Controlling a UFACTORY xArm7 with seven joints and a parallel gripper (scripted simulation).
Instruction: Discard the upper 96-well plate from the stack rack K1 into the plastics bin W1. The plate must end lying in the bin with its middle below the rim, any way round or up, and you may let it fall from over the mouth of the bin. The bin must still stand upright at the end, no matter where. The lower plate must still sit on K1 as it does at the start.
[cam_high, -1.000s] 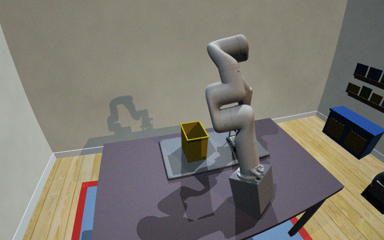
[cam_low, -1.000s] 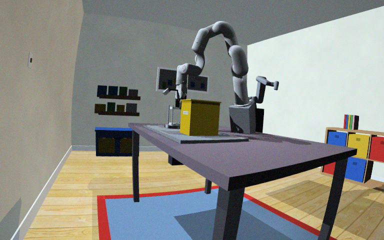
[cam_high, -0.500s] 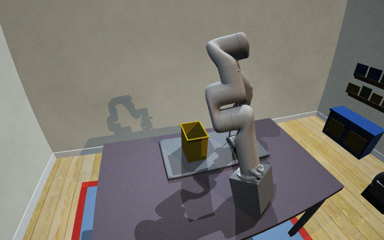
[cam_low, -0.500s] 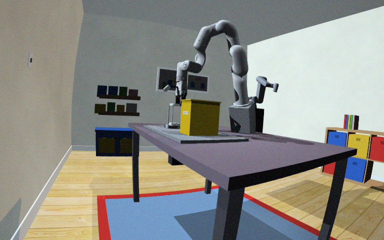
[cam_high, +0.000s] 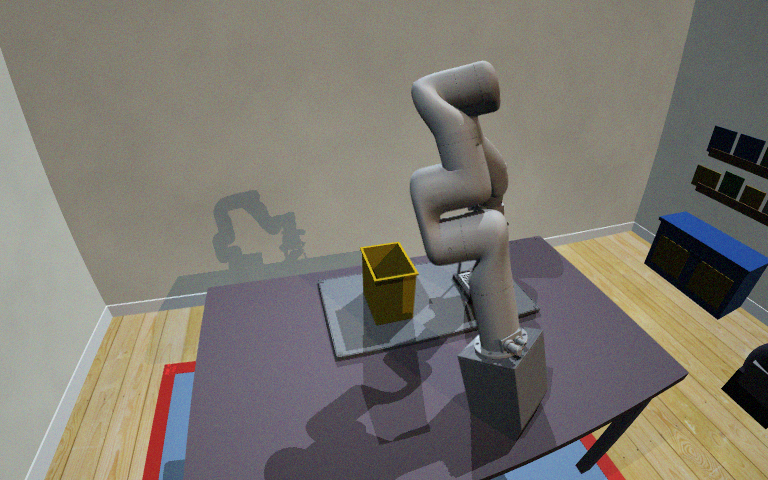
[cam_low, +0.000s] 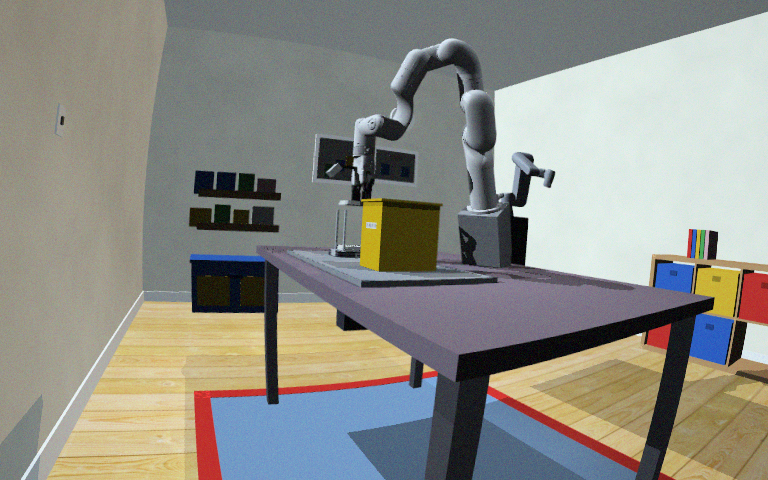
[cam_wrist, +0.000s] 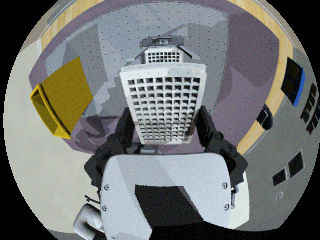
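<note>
Right now the yellow plastics bin W1 is 3 cm ahead of my hand, 32 cm to the left of it and 10 cm below it.
</note>
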